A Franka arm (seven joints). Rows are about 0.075 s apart.
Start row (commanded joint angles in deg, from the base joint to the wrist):
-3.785, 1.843, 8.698, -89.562, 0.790, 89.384, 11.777
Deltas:
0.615, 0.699, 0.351, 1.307, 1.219, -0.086, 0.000
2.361, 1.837, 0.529, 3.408, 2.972, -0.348, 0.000
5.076, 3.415, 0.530, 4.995, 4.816, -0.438, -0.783
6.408, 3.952, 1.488, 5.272, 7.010, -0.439, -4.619
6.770, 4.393, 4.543, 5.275, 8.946, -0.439, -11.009
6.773, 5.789, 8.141, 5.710, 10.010, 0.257, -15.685
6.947, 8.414, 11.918, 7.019, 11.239, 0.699, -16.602
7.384, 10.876, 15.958, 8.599, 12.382, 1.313, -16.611
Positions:
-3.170, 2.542, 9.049, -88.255, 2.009, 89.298, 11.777
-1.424, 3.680, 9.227, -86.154, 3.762, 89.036, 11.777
1.291, 5.258, 9.228, -84.567, 5.606, 88.946, 10.994
2.623, 5.795, 10.186, -84.290, 7.800, 88.945, 7.158
2.985, 6.236, 13.241, -84.287, 9.736, 88.945, 0.768
2.988, 7.632, 16.839, -83.852, 10.800, 89.641, -3.908
3.162, 10.257, 20.616, -82.543, 12.029, 90.083, -4.825
3.599, 12.719, 24.656, -80.963, 13.172, 90.697, -4.834

